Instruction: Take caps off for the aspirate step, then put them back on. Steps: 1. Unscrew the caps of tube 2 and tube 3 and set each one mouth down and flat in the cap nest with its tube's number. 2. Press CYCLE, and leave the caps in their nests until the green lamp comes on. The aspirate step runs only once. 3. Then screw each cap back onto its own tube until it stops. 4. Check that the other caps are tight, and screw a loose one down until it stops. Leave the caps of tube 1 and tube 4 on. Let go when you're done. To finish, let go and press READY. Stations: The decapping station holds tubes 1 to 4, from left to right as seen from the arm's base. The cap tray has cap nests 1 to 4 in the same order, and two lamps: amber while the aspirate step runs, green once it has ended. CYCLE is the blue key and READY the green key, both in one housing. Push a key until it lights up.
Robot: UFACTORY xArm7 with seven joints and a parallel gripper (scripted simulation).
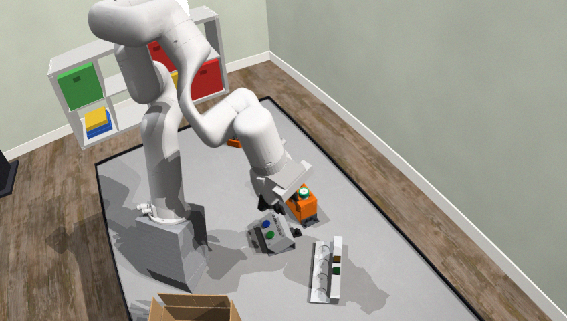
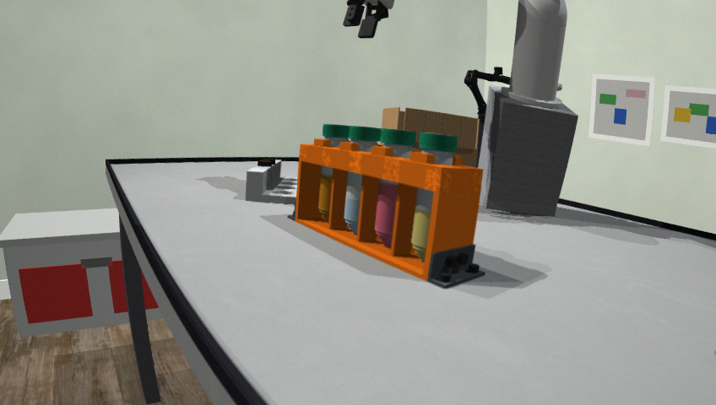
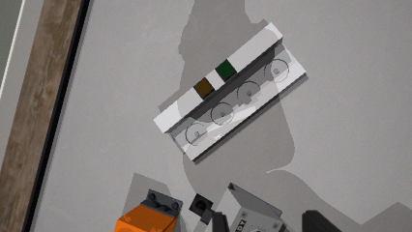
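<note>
Right now my hand is 130 mm short of the tube 3 threaded neck, 220 mm to the right of it and 200 mm above it. The rest, counted from my hand: key housing (120 mm to the left, 260 mm below); then green ready key (20 mm behind, 90 mm to the left, 250 mm below); then blue cycle key (20 mm behind, 140 mm to the left, 250 mm below).
</note>
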